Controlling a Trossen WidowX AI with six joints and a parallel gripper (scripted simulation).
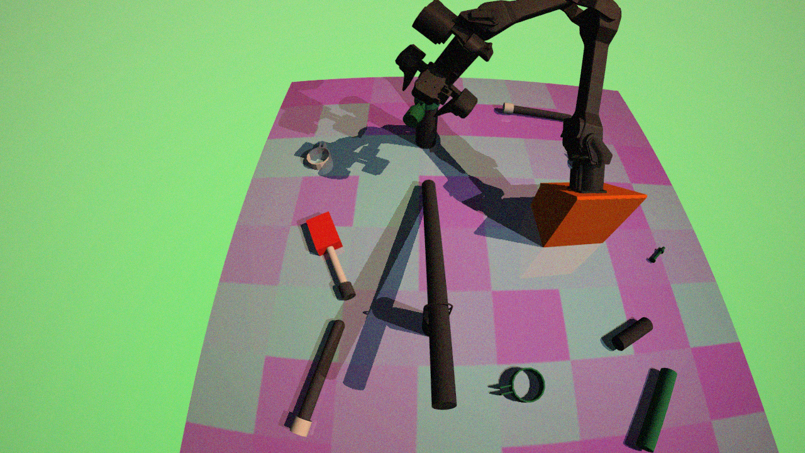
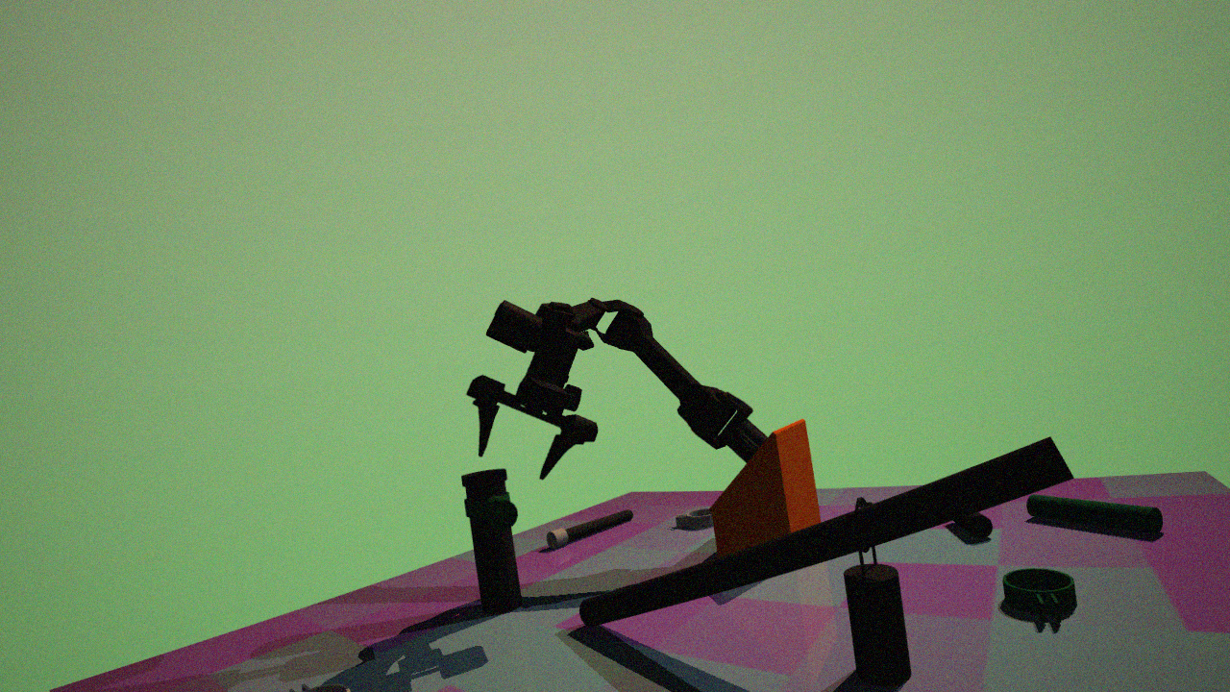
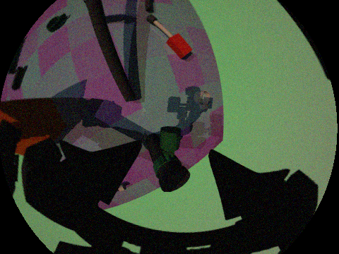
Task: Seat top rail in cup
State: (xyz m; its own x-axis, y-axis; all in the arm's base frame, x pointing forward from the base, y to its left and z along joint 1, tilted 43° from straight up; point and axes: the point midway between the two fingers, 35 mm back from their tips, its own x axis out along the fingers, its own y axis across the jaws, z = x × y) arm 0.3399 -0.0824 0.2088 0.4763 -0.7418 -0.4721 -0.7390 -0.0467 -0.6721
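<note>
Now: gripper tip 1 cm short of the dark green rail-end cup, 3 cm to the left of it and 6 cm above it. Also, from my gripper tip: short dark cylinder: 47 cm behind, 49 cm to the left, 20 cm below; green tube: 49 cm behind, 66 cm to the left, 20 cm below.
</note>
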